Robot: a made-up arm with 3 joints. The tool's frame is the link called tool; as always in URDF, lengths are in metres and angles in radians.
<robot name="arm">
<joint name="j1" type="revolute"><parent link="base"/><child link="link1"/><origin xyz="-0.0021 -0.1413 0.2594" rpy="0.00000 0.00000 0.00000"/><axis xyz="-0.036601 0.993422 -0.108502"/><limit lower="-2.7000" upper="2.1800"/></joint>
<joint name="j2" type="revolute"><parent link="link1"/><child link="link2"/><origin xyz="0.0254 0.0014 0.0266" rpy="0.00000 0.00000 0.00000"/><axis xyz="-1 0 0"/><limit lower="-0.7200" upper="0.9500"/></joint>
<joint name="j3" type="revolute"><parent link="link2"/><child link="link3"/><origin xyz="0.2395 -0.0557 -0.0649" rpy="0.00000 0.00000 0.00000"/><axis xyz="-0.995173 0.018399 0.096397"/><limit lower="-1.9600" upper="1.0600"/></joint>
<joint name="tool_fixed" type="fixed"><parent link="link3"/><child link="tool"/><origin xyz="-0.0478 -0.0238 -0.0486" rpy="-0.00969 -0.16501 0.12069"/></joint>
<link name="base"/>
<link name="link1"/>
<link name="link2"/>
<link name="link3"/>
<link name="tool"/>
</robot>
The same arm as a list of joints. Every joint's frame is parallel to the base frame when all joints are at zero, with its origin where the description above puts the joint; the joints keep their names.
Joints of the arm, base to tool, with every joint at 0 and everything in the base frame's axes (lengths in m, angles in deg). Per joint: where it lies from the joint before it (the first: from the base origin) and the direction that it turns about. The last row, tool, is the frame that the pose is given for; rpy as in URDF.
j1: origin -0.0021 -0.1413 0.2594 axis -0.036601 0.993422 -0.108502
j2: origin 0.0254 0.0014 0.0266 axis -1 0 0
j3: origin 0.2395 -0.0557 -0.0649 axis -0.995173 0.018399 0.096397
tool: origin -0.0478 -0.0238 -0.0486 rpy -0.56 -9.45 6.92
Joint limits (deg, base to tool): -154.7..124.9 -41.25..54.43 -112.3..60.73

